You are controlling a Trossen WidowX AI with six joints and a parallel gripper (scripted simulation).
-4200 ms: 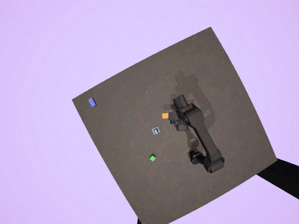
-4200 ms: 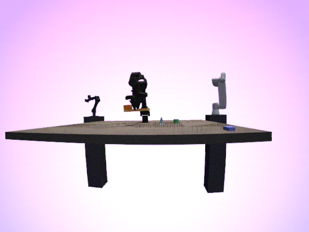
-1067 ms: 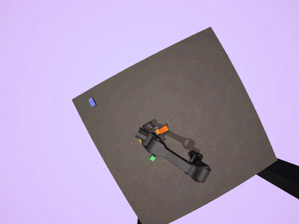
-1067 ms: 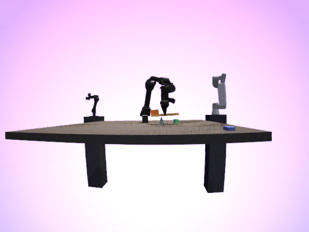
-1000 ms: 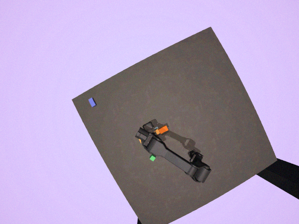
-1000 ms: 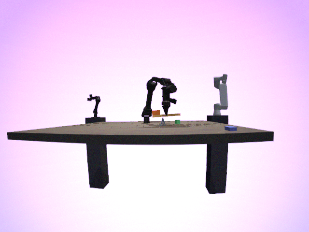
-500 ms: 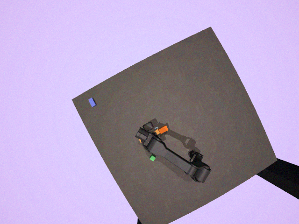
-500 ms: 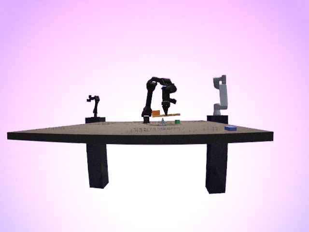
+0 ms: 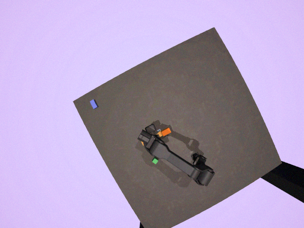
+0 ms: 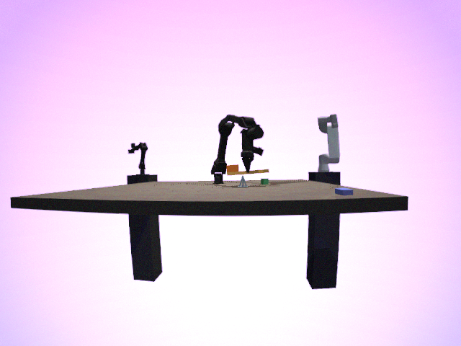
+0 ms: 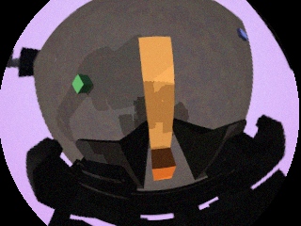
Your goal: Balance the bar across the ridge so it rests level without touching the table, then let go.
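My gripper tip is 30 mm to the left of the ridge and 20 mm above it. Also, from my gripper tip: green cube: 170 mm behind, 90 mm to the left, 50 mm below; then blue block: 430 mm ahead, 310 mm to the left, 60 mm below.
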